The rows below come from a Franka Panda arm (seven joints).
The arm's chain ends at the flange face. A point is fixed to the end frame.
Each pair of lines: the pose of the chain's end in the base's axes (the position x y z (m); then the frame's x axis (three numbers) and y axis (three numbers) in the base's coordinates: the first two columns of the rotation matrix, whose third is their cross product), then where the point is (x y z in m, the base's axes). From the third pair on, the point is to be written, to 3 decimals.
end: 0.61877 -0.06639 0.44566 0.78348 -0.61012 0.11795 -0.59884 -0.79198 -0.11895
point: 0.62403 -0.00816 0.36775
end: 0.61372 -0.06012 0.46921 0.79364 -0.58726 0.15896 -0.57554 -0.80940 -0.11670
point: 0.62010 -0.00381 0.38998
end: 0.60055 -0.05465 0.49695 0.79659 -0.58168 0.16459 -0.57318 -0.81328 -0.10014
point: 0.606 0.000 0.417
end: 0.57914 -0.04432 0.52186 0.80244 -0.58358 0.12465 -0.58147 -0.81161 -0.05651
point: 0.580 0.010 0.441
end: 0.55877 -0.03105 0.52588 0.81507 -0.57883 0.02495 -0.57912 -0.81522 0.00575
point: 0.550 0.024 0.446
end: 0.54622 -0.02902 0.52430 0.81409 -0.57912 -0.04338 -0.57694 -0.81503 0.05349
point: 0.531 0.026 0.445
